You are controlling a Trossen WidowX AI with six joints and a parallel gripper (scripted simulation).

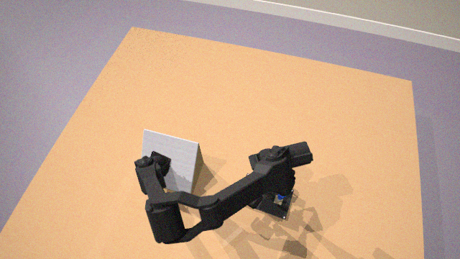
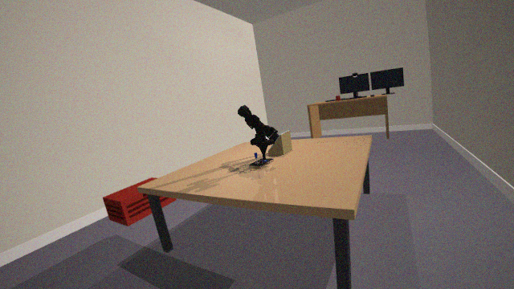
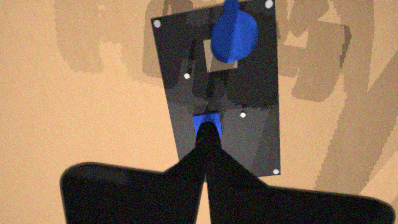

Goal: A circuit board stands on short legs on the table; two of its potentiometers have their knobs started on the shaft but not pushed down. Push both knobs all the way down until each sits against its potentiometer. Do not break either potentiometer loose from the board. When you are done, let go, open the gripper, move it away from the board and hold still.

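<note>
Right now the dark knob is 1 cm below my gripper tip. From my gripper tip the other things lie so: blue knob (6 cm ahead, 2 cm to the right, 2 cm above).
</note>
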